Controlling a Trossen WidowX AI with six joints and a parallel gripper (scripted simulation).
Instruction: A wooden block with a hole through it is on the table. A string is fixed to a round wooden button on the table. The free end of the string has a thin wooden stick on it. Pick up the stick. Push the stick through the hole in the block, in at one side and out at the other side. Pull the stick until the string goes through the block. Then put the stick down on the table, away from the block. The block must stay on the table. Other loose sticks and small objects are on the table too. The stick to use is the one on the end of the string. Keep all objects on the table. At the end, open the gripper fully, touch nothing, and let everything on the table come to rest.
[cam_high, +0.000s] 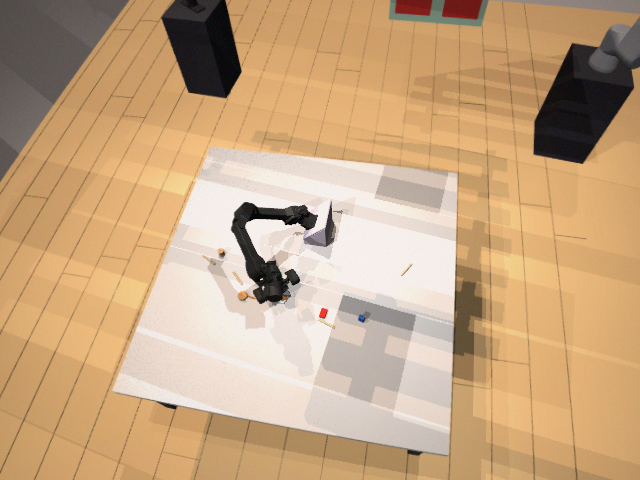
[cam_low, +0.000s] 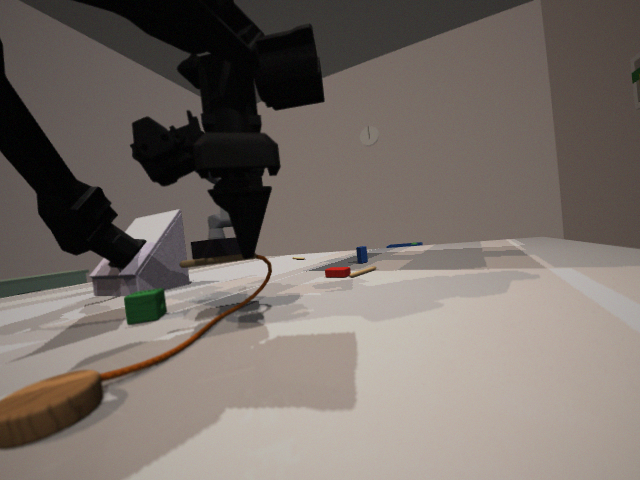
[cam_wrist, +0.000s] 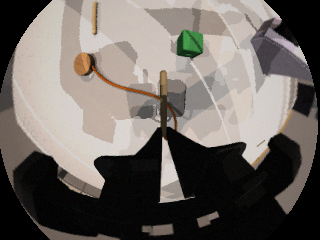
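My gripper tip is now 110 mm past the green block, 60 mm to the left of it and 40 mm above it. Round my gripper tip: blue block 350 mm to the left, 40 mm below; then round wooden button 30 mm ahead, 170 mm to the right, 50 mm below; then red block 10 mm ahead, 190 mm to the left, 50 mm below.
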